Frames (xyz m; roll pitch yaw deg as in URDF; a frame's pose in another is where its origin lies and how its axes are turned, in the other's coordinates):
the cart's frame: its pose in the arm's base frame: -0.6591 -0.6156 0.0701 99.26 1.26 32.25
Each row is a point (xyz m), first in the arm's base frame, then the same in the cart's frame.
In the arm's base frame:
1: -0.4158 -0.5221 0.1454
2: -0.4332 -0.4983 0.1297
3: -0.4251 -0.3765 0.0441
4: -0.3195 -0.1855 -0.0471
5: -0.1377 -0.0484 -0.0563
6: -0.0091 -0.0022 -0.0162
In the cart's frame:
1: 0.2539 0.0880 0.0371
2: 0.2523 0.0677 0.0106
3: 0.3260 -0.0310 -0.0733
4: 0.5192 -0.1338 -0.1631
5: 0.7462 -0.1410 -0.1811
6: 0.8787 -0.0938 -0.1589

